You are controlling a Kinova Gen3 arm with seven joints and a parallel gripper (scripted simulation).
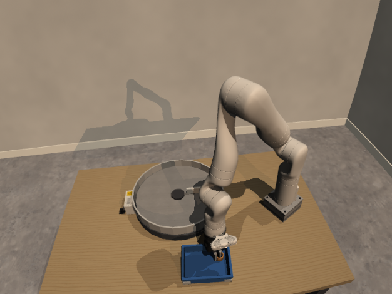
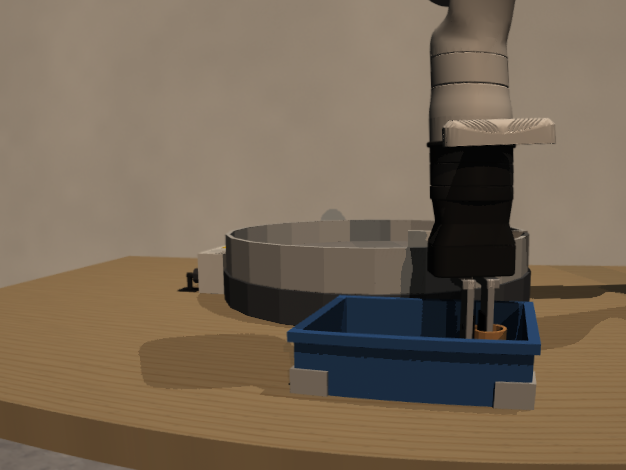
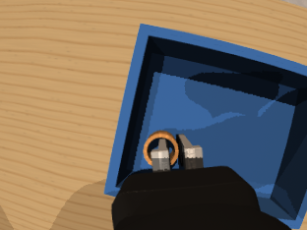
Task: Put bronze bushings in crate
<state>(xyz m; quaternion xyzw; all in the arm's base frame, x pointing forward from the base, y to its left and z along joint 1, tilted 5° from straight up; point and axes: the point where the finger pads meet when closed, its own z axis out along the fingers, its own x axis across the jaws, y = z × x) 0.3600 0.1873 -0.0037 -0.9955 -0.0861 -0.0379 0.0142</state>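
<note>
The blue crate is 5 cm ahead of my hand, 2 cm to the left of it and 1 cm below it. Round my hand: round grey turning table: 11 cm ahead, 34 cm to the right, 2 cm above.
</note>
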